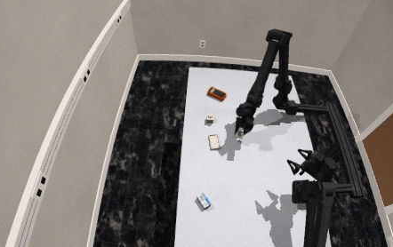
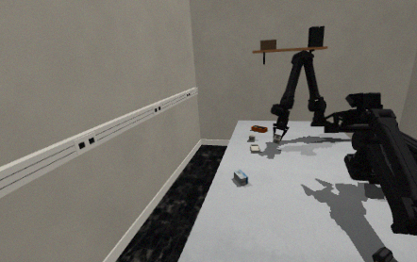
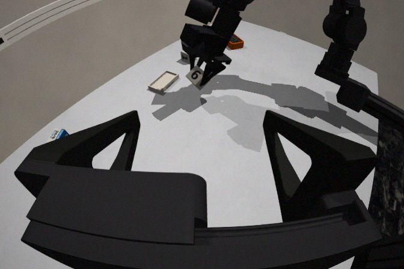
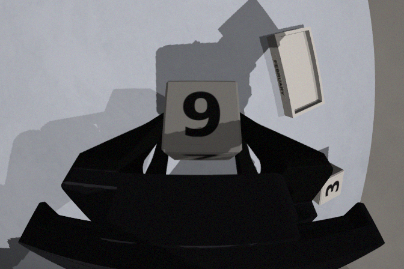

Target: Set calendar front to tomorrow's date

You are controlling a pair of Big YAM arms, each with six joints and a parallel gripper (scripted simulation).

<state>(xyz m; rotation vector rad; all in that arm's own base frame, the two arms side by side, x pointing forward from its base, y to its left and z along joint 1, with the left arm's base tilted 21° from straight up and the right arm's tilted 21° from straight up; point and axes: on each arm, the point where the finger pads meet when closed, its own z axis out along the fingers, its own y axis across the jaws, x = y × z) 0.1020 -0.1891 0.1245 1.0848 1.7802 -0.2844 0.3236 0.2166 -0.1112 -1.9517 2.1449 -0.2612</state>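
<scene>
Right now the cream tray is 14 cm ahead of my right hand, 7 cm below it and 2 cm to the left of it. Also, from my right hand: orange multimeter (38 cm to the right, 11 cm ahead, 6 cm below).
</scene>
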